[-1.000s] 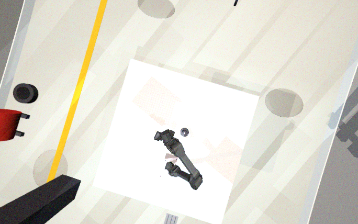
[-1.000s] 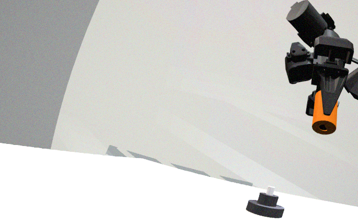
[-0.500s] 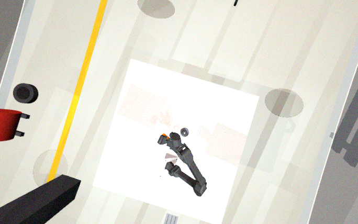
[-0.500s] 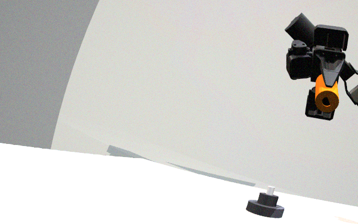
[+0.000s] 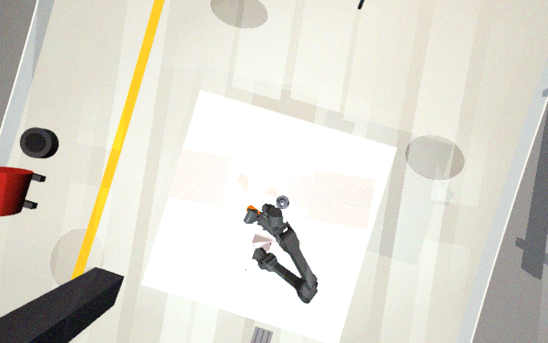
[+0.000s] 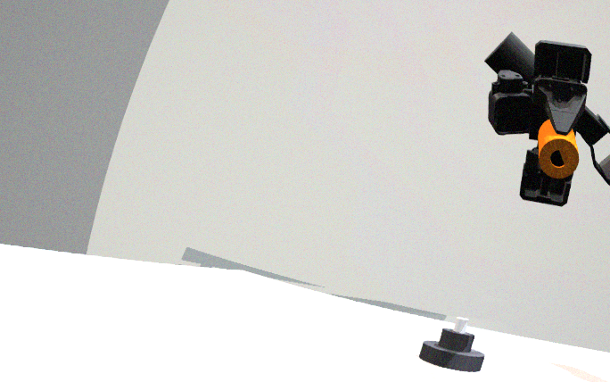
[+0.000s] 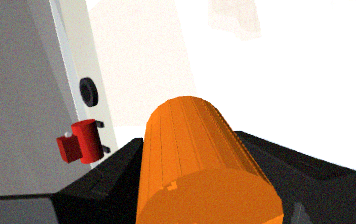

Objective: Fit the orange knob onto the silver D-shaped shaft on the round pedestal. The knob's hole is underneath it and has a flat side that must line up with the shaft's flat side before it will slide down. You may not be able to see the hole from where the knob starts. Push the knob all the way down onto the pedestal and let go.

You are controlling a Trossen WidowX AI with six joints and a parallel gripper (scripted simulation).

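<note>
My gripper tip is now 3 cm to the left of the orange knob and 2 cm below it. The rest, counted from my gripper tip: dark round pedestal (5 cm ahead, 16 cm to the right, 21 cm below).
</note>
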